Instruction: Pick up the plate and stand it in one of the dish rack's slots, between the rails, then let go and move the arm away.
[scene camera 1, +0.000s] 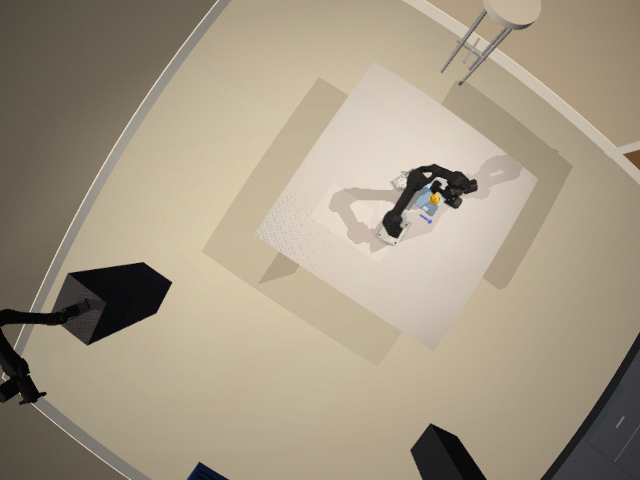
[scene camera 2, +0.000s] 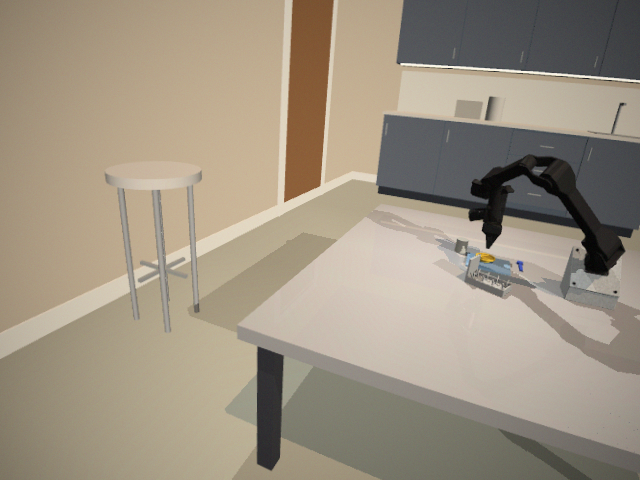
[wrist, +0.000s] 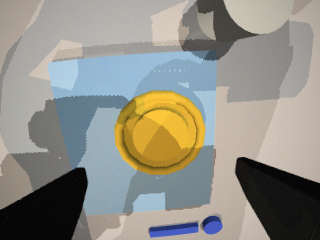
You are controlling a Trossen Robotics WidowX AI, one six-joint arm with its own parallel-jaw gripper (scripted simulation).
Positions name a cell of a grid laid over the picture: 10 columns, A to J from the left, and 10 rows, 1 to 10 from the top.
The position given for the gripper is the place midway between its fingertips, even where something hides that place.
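Observation:
Open and holding nothing, the gripper (scene camera 2: H6) is also visible in the wrist view (wrist: F8). A yellow plate (wrist: F6) is part of the scene. So is a grey dish rack (scene camera 2: H6), though in the wrist view the rack is out of frame.

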